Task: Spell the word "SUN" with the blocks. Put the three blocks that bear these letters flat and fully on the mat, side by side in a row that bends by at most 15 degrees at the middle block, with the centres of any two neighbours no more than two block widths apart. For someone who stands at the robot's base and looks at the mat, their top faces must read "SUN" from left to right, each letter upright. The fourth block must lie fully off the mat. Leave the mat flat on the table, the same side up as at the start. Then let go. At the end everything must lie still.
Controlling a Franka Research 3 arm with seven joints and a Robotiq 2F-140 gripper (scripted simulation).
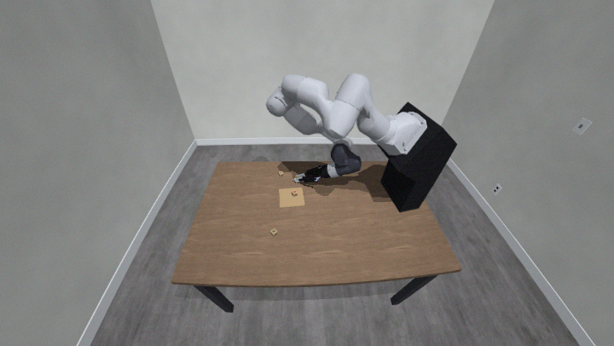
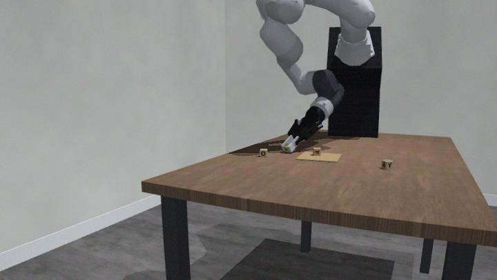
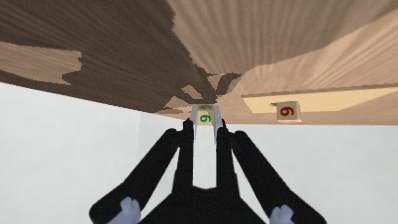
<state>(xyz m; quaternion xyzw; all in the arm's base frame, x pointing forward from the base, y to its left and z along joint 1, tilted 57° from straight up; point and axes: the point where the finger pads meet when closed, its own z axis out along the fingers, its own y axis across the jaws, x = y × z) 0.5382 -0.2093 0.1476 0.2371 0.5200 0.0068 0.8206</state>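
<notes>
My gripper is now 2 cm short of the U block, 1 cm to the left of it and 1 cm above it. The rest, counted from my hand: S block 11 cm ahead, 7 cm to the right, 2 cm below; tan mat 7 cm ahead, 12 cm to the left, 3 cm below.
</notes>
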